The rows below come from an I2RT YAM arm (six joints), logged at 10 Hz.
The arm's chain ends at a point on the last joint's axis. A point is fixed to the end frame.
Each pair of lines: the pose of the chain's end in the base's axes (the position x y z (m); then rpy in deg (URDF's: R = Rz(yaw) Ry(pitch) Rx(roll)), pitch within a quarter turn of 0, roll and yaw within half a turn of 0), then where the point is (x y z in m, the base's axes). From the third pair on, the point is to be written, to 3 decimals.
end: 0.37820, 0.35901, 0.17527, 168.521, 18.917, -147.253
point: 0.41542 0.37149 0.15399
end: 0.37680, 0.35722, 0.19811, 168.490, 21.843, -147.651
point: 0.41497 0.37002 0.17880
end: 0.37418, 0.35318, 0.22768, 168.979, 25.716, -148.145
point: 0.414 0.366 0.211
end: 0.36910, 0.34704, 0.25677, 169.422, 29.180, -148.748
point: 0.410 0.360 0.243
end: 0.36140, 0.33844, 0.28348, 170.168, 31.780, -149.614
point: 0.403 0.350 0.271
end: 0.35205, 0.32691, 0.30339, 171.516, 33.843, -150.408
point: 0.394 0.338 0.293
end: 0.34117, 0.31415, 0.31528, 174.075, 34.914, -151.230
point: 0.384 0.323 0.306
